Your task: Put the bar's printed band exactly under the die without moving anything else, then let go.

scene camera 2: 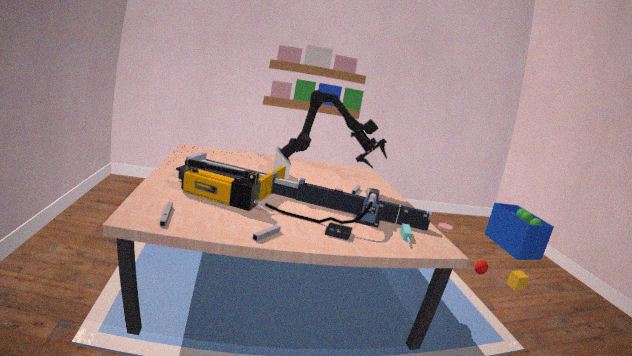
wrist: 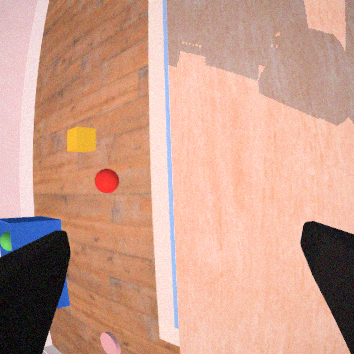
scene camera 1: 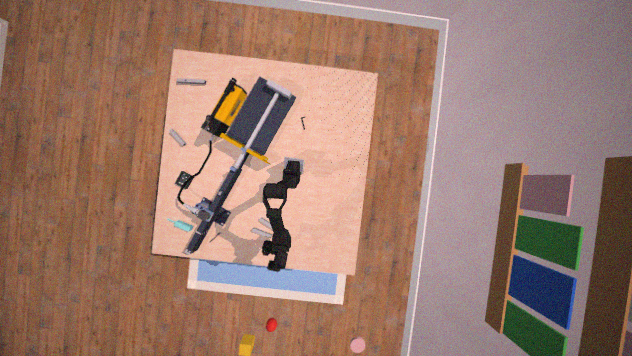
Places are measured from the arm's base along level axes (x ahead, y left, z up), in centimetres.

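Pixels of known places: gripper, fingertip midpoint: [scene camera 2: 380, 163] [wrist: 188, 240] [scene camera 1: 273, 255]; arm's base, link origin: [scene camera 2: 283, 154] [scene camera 1: 294, 165].
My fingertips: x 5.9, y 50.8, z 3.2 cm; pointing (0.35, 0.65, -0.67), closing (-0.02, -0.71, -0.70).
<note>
Ahead of a thing's pixels: the offset from my fingertips to its top centre. "*": to the spot under its first point.
My gripper [scene camera 1: 274, 268] [scene camera 2: 378, 162] [wrist: 188, 240] is open and empty, high above the table [scene camera 1: 325, 240] [scene camera 2: 300, 252] [wrist: 240, 200] near its edge. A grey bar {dx +64.1, dy -97.1, dz -12.6 cm} [scene camera 1: 191, 81] [scene camera 2: 166, 214] lies by the yellow unit; a shorter grey bar {dx +69.2, dy -61.5, dz -12.6 cm} [scene camera 1: 177, 137] [scene camera 2: 266, 233] lies nearby. Two pale bars {dx +11.0, dy -7.3, dz -12.6 cm} [scene camera 1: 261, 232] lie beside the arm in scene camera 1, partly hidden by it; one pale bar {dx +7.3, dy -13.0, dz -12.6 cm} [scene camera 2: 356, 190] shows behind the rail in scene camera 2. A blue-grey head {dx +50.2, dy -20.6, dz -7.1 cm} [scene camera 1: 204, 210] [scene camera 2: 371, 207] stands at the black rail {* dx +32.7, dy -34.1, dz -8.1 cm} [scene camera 1: 227, 187] [scene camera 2: 325, 195]. I cannot make out the die or a printed band.
A yellow unit {* dx +34.1, dy -81.5, dz -6.3 cm} [scene camera 1: 231, 106] [scene camera 2: 207, 187] stands at the rail's far end. A cable joins the head. A black box {* dx +63.1, dy -35.1, dz -14.4 cm} [scene camera 1: 184, 180] [scene camera 2: 339, 230], a teal bottle {dx +63.0, dy -7.9, dz -11.6 cm} [scene camera 1: 183, 225] [scene camera 2: 406, 231] and a hex key {dx -8.6, dy -78.6, dz -13.9 cm} [scene camera 1: 303, 123] lie on the table. A red ball [scene camera 2: 481, 267] [wrist: 107, 181] is on the floor.
</note>
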